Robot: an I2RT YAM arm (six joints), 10 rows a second.
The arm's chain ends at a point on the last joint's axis. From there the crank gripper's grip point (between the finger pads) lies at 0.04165 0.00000 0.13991 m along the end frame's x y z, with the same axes.
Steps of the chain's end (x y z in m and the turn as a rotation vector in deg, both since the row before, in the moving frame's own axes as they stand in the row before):
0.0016 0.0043 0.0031 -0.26 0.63 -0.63
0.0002 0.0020 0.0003 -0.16 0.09 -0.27
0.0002 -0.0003 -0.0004 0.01 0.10 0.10
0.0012 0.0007 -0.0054 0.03 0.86 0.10
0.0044 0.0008 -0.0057 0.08 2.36 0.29
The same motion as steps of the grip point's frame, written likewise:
0.0031 0.0045 0.0026 -0.26 0.63 -0.63
0.0004 0.0022 0.0002 -0.16 0.09 -0.27
0.0004 -0.0003 -0.0005 0.01 0.10 0.10
0.0033 0.0007 -0.0060 0.03 0.86 0.10
0.0101 0.0008 -0.0075 0.08 2.36 0.29

